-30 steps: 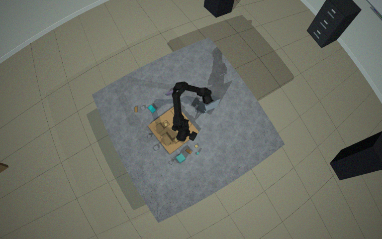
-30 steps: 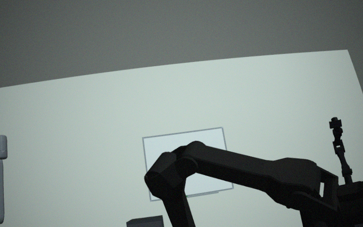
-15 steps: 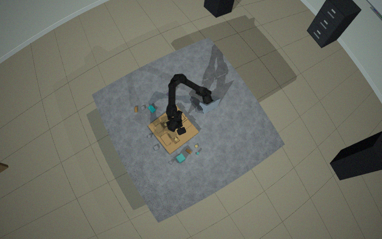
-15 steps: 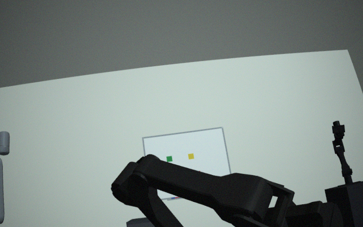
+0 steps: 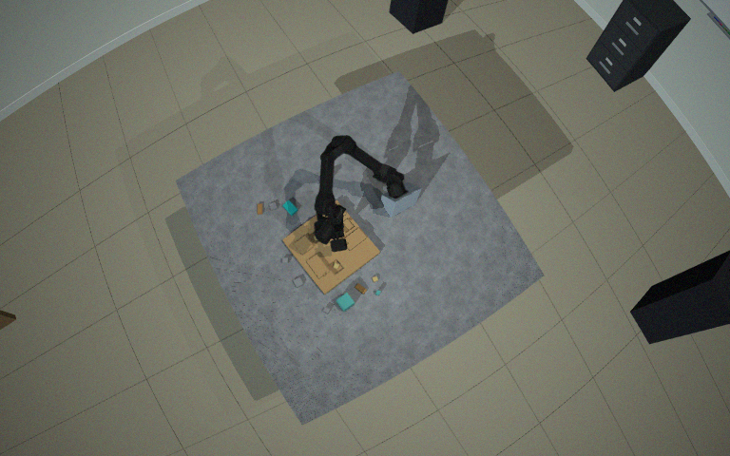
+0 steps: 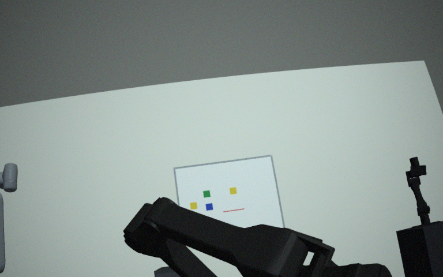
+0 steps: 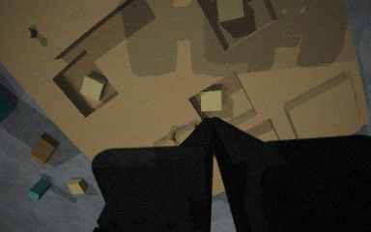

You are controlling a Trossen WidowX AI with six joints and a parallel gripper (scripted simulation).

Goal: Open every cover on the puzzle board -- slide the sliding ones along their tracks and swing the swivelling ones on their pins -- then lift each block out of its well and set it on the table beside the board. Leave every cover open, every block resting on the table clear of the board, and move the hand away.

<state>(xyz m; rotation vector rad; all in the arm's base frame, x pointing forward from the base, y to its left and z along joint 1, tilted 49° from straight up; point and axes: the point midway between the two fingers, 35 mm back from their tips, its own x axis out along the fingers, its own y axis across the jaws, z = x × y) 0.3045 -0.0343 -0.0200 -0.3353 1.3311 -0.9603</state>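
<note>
Right now the tan puzzle board is 60 mm below my gripper tip, 30 mm ahead of it and 10 mm to the right of it. From my gripper tip the other things lie so: tiny teal cube (290 mm to the left, 70 mm below, 20 mm behind); purple block (270 mm to the right, 120 mm behind, 60 mm below); orange block (230 mm to the left, 70 mm below, 30 mm ahead).
</note>
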